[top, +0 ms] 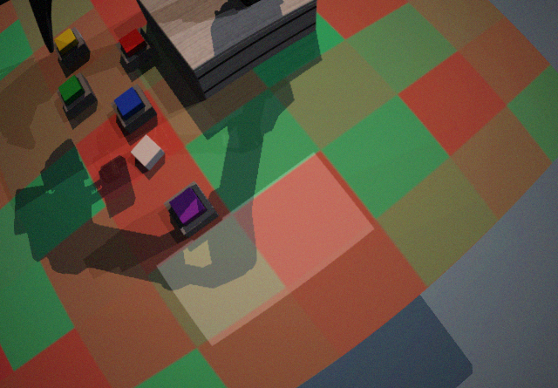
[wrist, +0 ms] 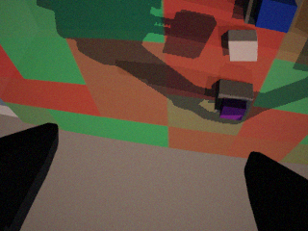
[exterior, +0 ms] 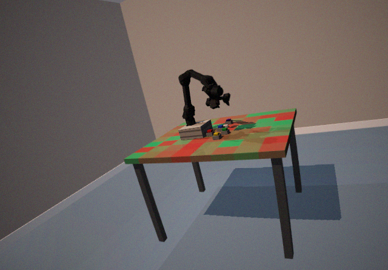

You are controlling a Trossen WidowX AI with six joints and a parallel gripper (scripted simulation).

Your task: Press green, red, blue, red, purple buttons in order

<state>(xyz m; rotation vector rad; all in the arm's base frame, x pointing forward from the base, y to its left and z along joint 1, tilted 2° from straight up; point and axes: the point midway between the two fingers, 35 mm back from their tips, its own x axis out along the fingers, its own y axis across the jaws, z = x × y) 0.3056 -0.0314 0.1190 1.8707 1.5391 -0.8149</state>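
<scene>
Right now the green button is 150 mm below my gripper tip, 50 mm to the right of it and 10 mm behind it. Round my gripper tip: red button: 150 mm below, 130 mm behind, 60 mm to the right; then blue button: 150 mm below, 80 mm behind, 30 mm to the left; then white-grey block: 170 mm below, 100 mm to the left, 60 mm behind.
</scene>
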